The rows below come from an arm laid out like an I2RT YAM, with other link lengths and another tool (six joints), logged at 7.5 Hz.
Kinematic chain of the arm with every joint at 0, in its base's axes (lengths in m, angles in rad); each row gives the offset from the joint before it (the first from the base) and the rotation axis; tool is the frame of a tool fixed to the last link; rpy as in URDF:
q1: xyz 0 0 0.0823 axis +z
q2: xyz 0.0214 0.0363 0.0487 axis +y
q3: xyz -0.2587 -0.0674 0 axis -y
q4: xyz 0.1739 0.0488 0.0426 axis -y
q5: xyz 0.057 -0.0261 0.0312 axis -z
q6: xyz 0.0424 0 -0.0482 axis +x
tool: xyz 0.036 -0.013 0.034 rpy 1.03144 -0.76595 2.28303
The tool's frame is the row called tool.
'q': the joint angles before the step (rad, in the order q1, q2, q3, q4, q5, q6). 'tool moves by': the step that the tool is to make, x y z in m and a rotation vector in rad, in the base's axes. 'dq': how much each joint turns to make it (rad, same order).
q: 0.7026, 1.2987, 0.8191, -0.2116, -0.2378, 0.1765
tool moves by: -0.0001, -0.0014, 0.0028, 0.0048, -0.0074, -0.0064
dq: -0.0028, -0.0089, 0.0049, -0.0047, 0.0035, 0.0014
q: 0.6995, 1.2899, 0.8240, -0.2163, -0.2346, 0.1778
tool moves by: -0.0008, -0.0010, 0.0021, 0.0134, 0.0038, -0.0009
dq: -0.0033, -0.0089, 0.0026, -0.0038, -0.0098, 0.0087
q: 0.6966, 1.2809, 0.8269, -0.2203, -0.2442, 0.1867
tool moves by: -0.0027, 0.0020, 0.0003, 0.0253, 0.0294, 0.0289
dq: -0.0008, -0.0025, 0.0034, -0.0091, -0.0471, 0.0117
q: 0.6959, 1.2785, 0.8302, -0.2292, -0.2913, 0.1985
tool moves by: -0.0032, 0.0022, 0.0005, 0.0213, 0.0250, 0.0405
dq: -0.0029, -0.0023, 0.0042, -0.0128, -0.0541, -0.0023
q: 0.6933, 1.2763, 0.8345, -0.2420, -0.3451, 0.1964
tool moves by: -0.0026, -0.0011, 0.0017, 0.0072, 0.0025, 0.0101
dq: -0.0013, -0.0131, 0.0003, -0.0113, -0.0134, -0.0018
